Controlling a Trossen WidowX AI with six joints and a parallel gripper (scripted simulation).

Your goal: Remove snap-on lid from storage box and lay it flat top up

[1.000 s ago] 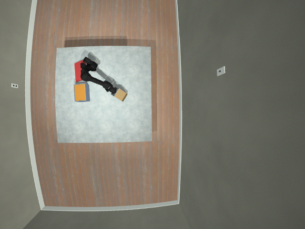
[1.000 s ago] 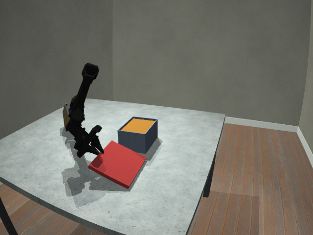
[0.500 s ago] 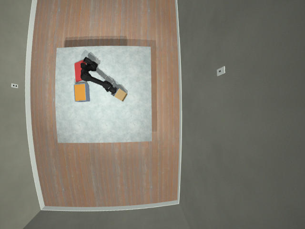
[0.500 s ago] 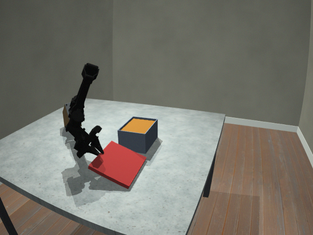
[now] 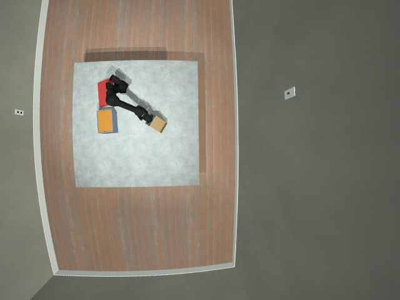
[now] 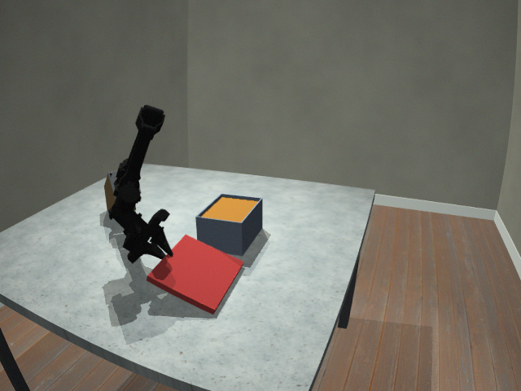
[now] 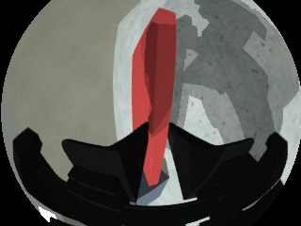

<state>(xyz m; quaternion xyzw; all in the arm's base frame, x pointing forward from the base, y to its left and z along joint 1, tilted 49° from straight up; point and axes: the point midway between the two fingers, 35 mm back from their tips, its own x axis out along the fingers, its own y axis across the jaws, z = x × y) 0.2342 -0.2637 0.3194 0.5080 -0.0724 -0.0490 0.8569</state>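
The red lid lies 10 cm ahead of my hand, 4 cm below it and 2 cm to the right of it. The rest, counted from my hand: storage box 26 cm to the left, 16 cm ahead, 3 cm below.
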